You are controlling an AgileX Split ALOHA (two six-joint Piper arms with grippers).
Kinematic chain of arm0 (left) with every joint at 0, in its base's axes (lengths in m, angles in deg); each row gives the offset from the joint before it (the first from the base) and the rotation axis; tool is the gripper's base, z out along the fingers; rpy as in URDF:
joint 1: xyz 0 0 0.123 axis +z
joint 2: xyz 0 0 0 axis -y
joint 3: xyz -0.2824 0 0.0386 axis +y
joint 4: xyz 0.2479 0 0.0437 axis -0.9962 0 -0.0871
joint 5: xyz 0 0 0 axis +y
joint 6: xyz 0.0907 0 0.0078 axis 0.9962 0 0.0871
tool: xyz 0 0 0 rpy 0 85 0
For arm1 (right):
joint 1: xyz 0 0 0.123 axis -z
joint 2: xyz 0 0 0 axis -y
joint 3: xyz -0.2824 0 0.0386 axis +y
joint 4: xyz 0.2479 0 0.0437 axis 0.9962 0 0.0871
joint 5: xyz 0 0 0 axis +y
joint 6: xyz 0.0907 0 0.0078 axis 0.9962 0 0.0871
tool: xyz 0 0 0 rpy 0 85 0
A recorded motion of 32 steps. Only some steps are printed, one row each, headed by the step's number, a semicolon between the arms.
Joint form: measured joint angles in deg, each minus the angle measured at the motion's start. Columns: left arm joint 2, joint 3, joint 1, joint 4, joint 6, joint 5; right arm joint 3, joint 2, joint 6, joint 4, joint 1, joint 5.
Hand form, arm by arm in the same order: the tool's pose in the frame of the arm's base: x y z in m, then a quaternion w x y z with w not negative. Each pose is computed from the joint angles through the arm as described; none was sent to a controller.
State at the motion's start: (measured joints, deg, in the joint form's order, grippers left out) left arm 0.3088 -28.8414 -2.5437 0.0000 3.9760 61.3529; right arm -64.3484 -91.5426 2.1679 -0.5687 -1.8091 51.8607
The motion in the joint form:
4: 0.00 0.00 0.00 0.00 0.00 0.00; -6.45 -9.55 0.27 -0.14 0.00 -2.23
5: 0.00 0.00 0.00 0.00 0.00 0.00; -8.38 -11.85 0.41 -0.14 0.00 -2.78
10: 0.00 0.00 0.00 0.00 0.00 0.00; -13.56 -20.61 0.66 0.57 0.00 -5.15
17: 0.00 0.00 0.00 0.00 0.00 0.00; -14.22 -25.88 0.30 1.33 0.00 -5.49
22: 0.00 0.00 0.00 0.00 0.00 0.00; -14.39 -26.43 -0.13 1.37 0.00 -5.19
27: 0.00 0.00 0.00 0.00 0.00 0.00; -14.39 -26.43 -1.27 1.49 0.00 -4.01
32: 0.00 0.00 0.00 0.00 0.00 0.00; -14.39 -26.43 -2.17 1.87 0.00 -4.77
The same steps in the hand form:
4: -0.0065 0.0003 0.2773 0.52095 0.04854 0.85218 0.00651; 0.3517 0.0102 0.2174 0.13128 0.00209 0.99134 -0.00033
5: -0.0065 0.0003 0.2773 0.52095 0.04854 0.85218 0.00651; 0.3622 0.0106 0.2121 0.13283 0.00325 0.99113 -0.00009
10: -0.0065 0.0003 0.2773 0.52095 0.04854 0.85218 0.00651; 0.3935 0.0124 0.1783 0.12216 0.00883 0.99246 0.00495
17: -0.0065 0.0003 0.2773 0.52095 0.04854 0.85218 0.00651; 0.3999 0.0135 0.1447 0.08495 0.00989 0.99630 0.00836
22: -0.0065 0.0003 0.2773 0.52095 0.04854 0.85218 0.00651; 0.4002 0.0136 0.1415 0.07906 0.00637 0.99682 0.00811
27: -0.0065 0.0003 0.2773 0.52095 0.04854 0.85218 0.00651; 0.3984 0.0137 0.1412 0.06885 -0.00296 0.99759 0.00795
32: -0.0065 0.0003 0.2773 0.52095 0.04854 0.85218 0.00651; 0.3996 0.0141 0.1414 0.07548 -0.00868 0.99706 0.01007

